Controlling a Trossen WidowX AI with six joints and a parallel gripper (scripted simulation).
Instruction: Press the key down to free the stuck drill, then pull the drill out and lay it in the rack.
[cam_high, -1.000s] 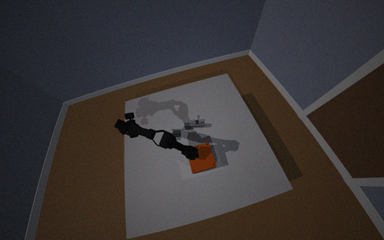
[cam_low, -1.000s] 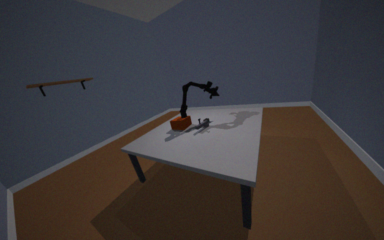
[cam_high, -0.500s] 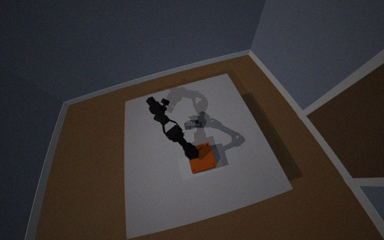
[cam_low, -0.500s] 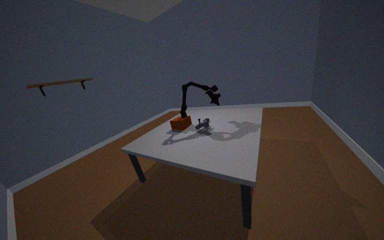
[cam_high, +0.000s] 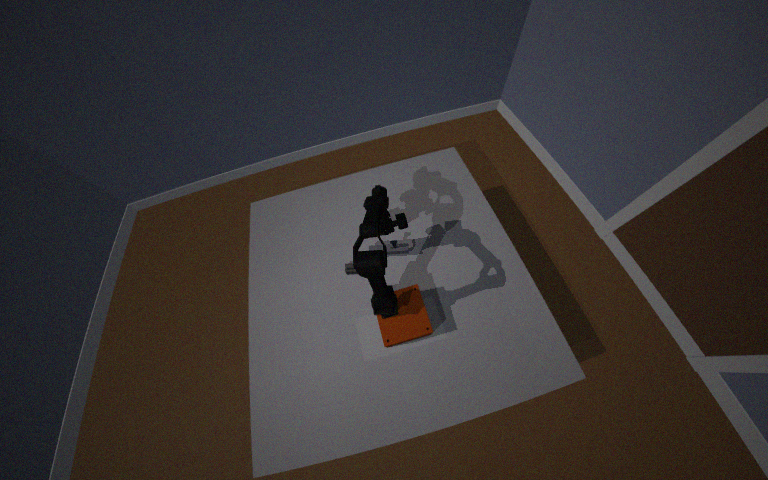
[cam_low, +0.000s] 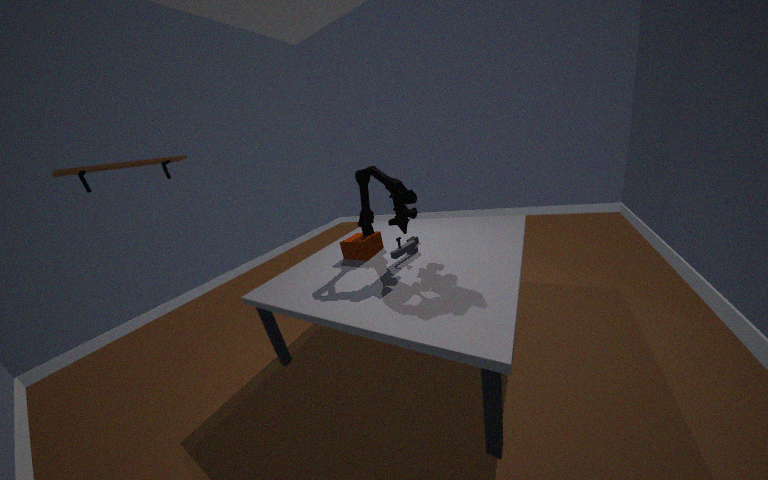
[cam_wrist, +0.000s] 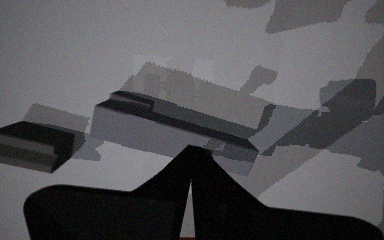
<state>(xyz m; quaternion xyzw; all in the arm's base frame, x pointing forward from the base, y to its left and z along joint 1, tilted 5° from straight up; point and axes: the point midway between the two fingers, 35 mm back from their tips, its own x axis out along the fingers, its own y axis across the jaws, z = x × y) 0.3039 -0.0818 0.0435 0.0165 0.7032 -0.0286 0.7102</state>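
My gripper tip is 5 cm above the dark key, 4 cm past it and 2 cm to the left of it. Also, from my gripper tip: drill: 10 cm below, 3 cm to the left, 2 cm behind.
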